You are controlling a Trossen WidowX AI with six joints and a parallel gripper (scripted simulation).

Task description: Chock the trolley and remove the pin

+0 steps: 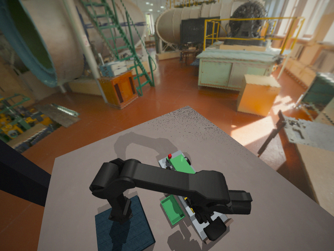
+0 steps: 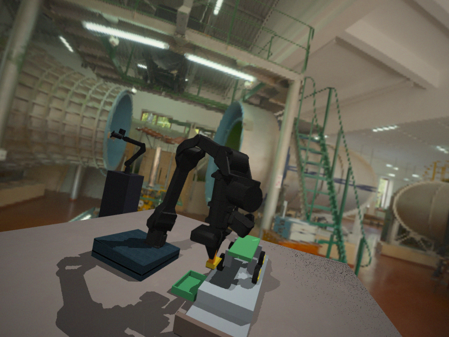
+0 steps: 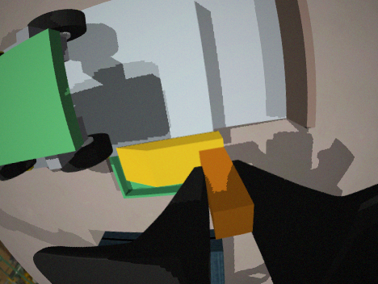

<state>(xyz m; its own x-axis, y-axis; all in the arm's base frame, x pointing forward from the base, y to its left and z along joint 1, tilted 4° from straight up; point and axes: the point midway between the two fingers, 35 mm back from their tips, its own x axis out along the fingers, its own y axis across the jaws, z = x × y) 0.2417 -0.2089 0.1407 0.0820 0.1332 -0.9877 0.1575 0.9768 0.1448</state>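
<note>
The red-headed stop pin lies 80 mm ahead of my gripper tip, 260 mm to the left of it and 20 mm below it. From my gripper tip the other things lie so: brown lip 40 mm ahead, 120 mm to the right, 120 mm below; flat ramp foot 50 mm ahead, 60 mm to the right, 150 mm below; yellow chock 20 mm to the left, 10 mm below.
</note>
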